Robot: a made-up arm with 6 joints.
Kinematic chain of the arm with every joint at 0, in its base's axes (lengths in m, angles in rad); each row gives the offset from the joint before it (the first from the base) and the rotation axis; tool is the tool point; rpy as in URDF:
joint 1: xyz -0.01 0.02 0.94 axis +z
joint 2: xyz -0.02 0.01 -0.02 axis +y
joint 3: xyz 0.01 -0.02 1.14 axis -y
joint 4: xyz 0.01 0.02 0 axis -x
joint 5: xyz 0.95 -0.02 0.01 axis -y
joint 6: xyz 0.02 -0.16 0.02 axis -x
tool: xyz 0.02 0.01 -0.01 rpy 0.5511 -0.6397 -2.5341
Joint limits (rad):
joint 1: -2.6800..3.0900
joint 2: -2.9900..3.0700
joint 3: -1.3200..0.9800
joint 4: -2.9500..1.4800
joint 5: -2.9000..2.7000
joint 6: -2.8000..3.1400
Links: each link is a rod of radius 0.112 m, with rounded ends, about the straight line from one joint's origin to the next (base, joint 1, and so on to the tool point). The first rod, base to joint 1, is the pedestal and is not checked.
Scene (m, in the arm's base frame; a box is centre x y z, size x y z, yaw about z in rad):
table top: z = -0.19
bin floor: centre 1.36 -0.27 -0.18 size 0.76 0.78 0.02 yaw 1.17
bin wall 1: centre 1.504 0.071 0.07 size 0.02 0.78 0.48 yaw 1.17
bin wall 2: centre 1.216 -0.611 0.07 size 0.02 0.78 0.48 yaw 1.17
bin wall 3: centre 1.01 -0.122 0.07 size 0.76 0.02 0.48 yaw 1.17
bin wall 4: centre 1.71 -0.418 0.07 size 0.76 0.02 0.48 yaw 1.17
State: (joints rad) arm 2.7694 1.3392 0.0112 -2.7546 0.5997 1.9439
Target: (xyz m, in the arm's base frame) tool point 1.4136 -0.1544 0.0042
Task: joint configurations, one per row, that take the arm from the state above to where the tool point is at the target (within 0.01 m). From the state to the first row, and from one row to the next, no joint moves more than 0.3 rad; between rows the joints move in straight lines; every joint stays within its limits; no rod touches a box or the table.
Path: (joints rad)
1: 2.4712 1.3057 0.0198 -2.7239 0.6029 1.9443
2: 2.1731 1.2723 0.0283 -2.6932 0.6061 1.9446
3: 1.8749 1.2388 0.0369 -2.6625 0.6093 1.9450
4: 1.5767 1.2054 0.0455 -2.6318 0.6124 1.9453
5: 1.2786 1.1719 0.0541 -2.6011 0.6156 1.9457
6: 0.9804 1.1384 0.0626 -2.5704 0.6188 1.9461
7: 0.6822 1.1050 0.0712 -2.5397 0.6220 1.9464
8: 0.3841 1.0715 0.0798 -2.5090 0.6252 1.9468
9: 0.0859 1.0381 0.0884 -2.4783 0.6284 1.9471
10: -0.2123 1.0046 0.0969 -2.4476 0.6316 1.9475
11: -0.2143 1.2692 0.2643 -2.4648 0.6154 1.9432
12: -0.2164 1.5338 0.4317 -2.4820 0.5992 1.9389

